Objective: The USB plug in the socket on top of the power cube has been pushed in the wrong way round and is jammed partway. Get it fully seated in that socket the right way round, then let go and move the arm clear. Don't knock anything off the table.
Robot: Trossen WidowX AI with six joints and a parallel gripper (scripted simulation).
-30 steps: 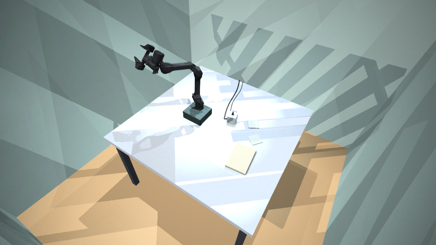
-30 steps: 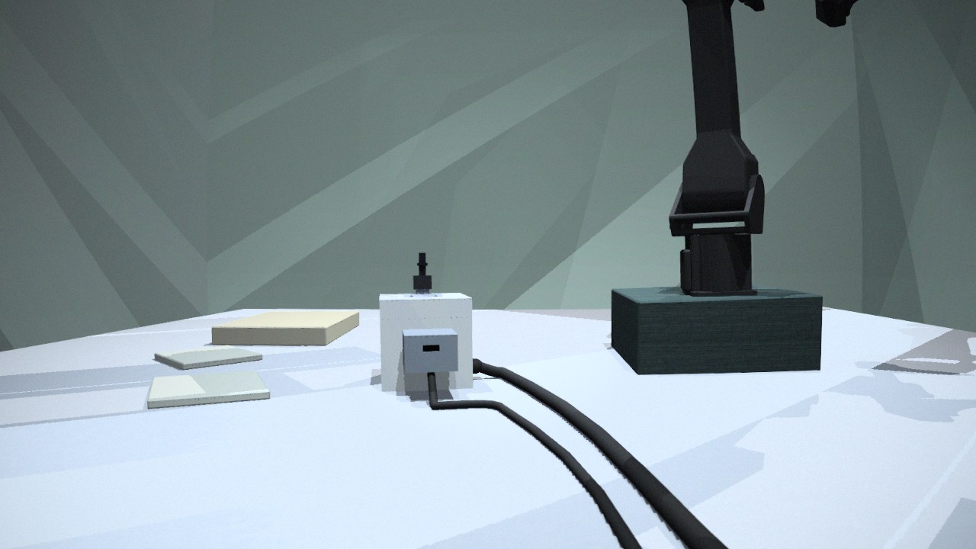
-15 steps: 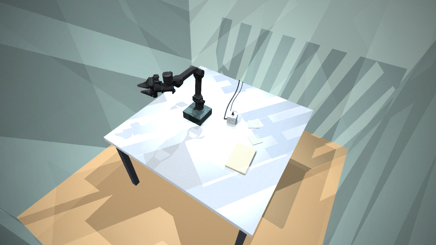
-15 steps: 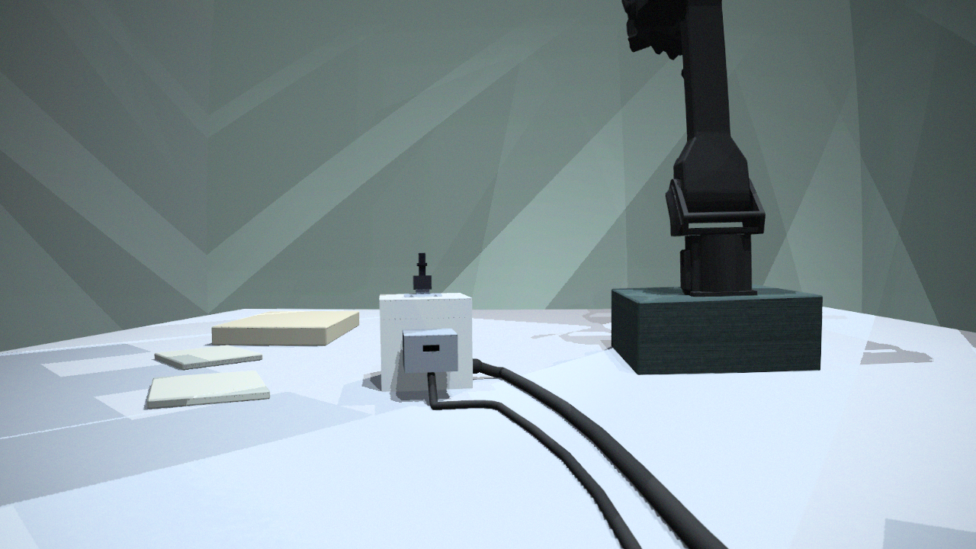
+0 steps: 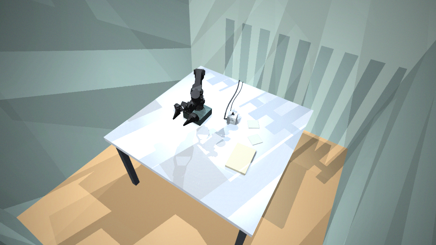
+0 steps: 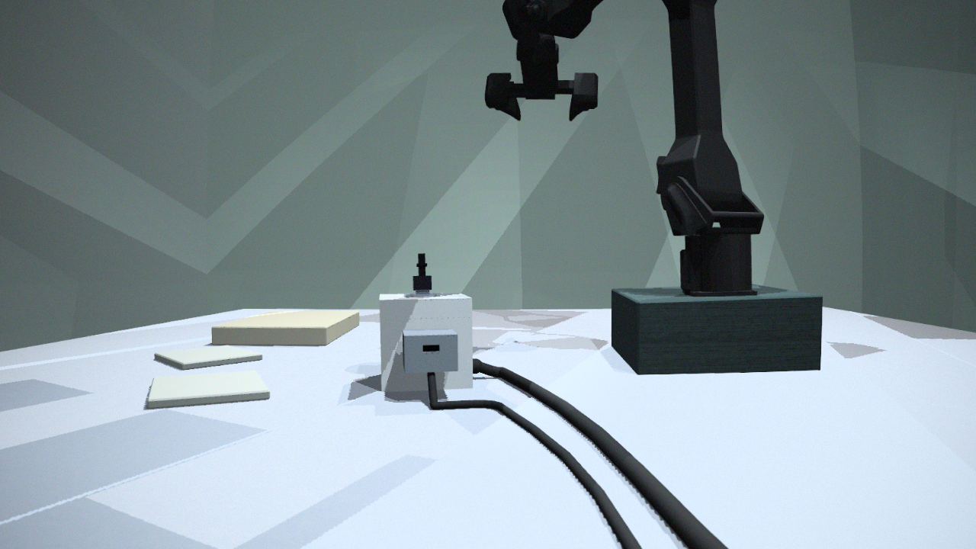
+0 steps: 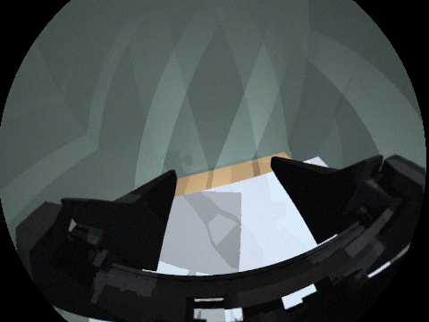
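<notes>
The black USB plug is 8 cm ahead of my gripper tip, 54 cm to the left of it and 27 cm below it. Also, from my gripper tip: cream pad 36 cm ahead, 25 cm to the left, 35 cm below; USB socket 8 cm ahead, 54 cm to the left, 29 cm below.
</notes>
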